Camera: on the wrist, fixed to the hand. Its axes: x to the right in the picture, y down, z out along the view.
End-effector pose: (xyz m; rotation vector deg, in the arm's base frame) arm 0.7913 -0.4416 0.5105 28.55 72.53 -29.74
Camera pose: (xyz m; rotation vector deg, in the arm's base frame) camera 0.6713 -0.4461 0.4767 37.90 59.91 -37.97
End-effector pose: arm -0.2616 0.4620 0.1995 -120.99 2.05 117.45
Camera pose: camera -0.1546 0.5260 0.2043 -104.26 16.05 121.24
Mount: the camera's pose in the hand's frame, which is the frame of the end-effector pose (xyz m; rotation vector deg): 0.0071 -0.0799 -0.0956 13.28 -9.20 2.31
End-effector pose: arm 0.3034 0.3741 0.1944 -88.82 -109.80 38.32
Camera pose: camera 0.3148 0.3674 0.3185 -81.88 -105.93 58.56
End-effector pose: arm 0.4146 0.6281 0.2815 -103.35 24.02 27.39
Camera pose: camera 0.4719 0.5575 0.3670 -87.33 21.98 32.89
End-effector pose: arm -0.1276 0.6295 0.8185 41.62 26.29 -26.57
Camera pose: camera -0.1880 0.6436 0.7102 52.27 13.82 -30.85
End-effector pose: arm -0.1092 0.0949 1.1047 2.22 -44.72 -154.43
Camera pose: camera -0.1293 0.1068 0.9821 -7.94 -64.55 -147.84
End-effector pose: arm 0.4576 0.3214 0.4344 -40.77 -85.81 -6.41
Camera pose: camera 0.5022 0.2133 0.4780 -32.85 -92.64 8.65
